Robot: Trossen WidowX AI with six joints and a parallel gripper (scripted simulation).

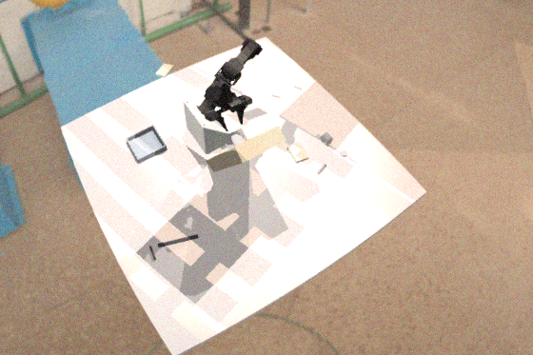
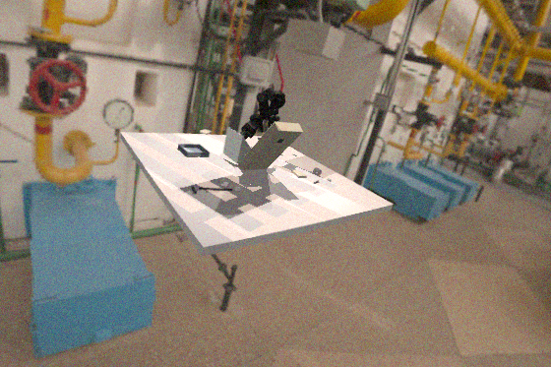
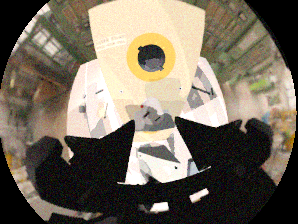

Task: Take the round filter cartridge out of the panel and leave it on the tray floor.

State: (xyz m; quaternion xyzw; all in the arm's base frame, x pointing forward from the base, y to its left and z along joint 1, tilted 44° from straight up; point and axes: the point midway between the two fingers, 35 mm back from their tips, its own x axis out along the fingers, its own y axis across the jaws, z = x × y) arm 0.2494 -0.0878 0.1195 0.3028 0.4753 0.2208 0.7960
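Now: the round filter cartridge 4 cm below my gripper tip and 2 cm ahead of it. From my gripper tip the other things lie so: dark-framed tray 31 cm to the right, 30 cm behind, 24 cm below.
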